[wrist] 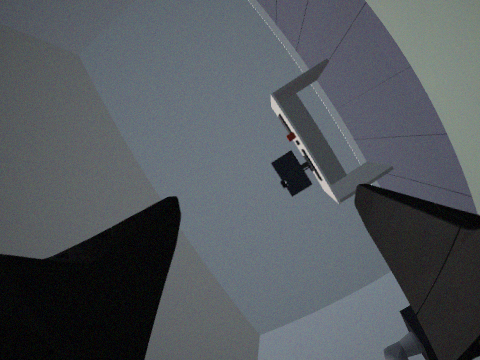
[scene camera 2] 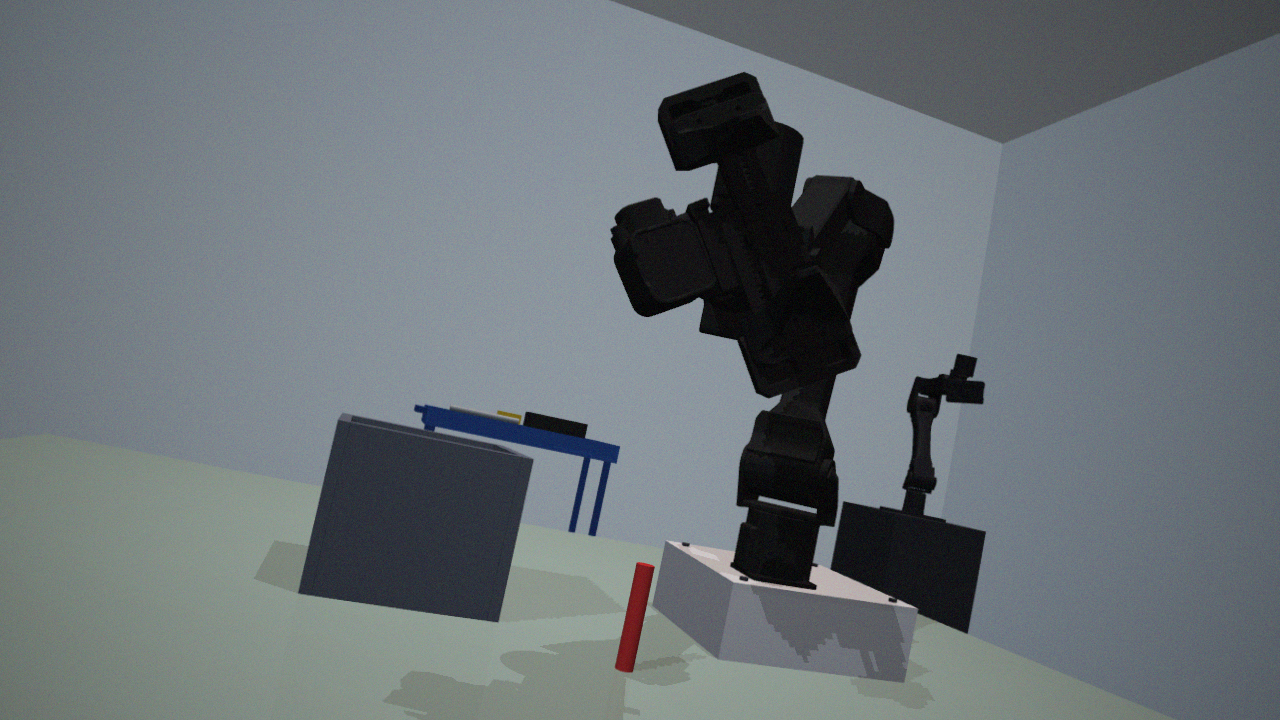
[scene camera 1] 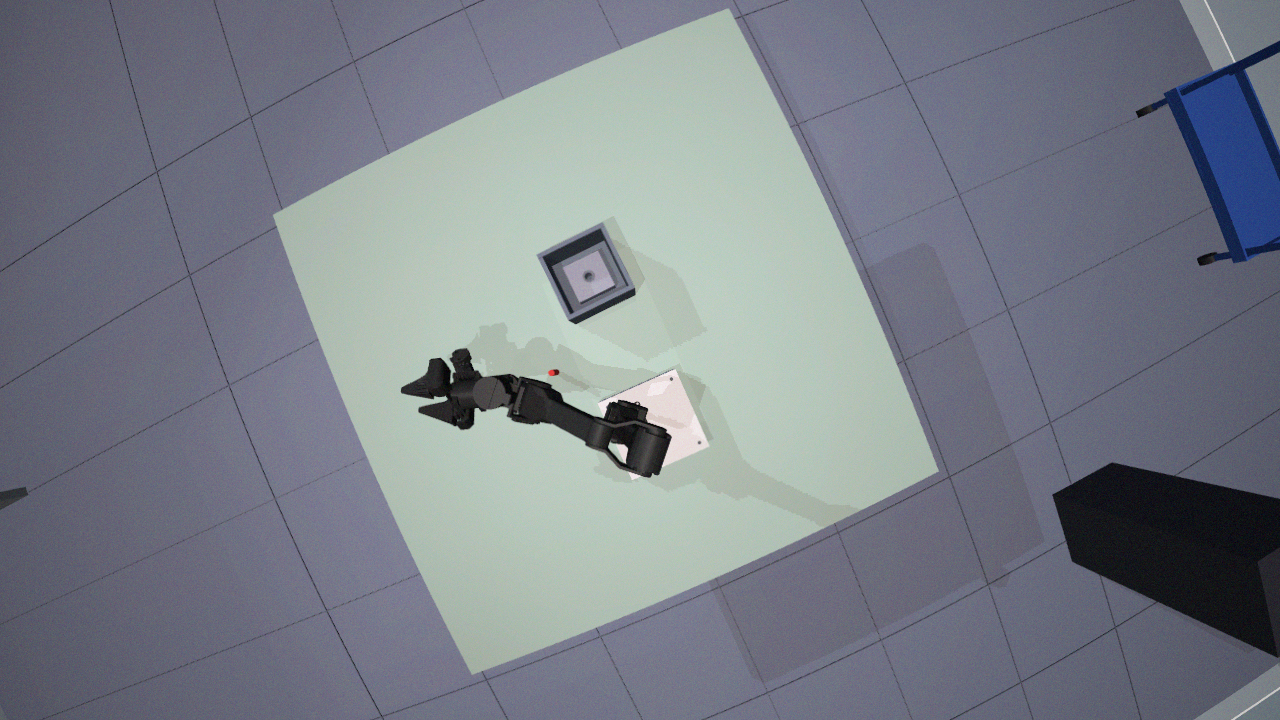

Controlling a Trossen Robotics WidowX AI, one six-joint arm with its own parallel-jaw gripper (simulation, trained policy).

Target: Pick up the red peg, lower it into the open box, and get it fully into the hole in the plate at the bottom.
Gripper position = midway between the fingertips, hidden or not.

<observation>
In view: the gripper (scene camera 2: 778, 192), a grey box (scene camera 1: 553, 260), a red peg (scene camera 2: 643, 575) and a plate (scene camera 1: 601, 282).
The gripper also shows in the wrist view (wrist: 270, 200) and in scene camera 1 (scene camera 1: 410, 400). The wrist view does not show the grey box: it is out of frame. The wrist view does not show the red peg: it is out of frame.
</observation>
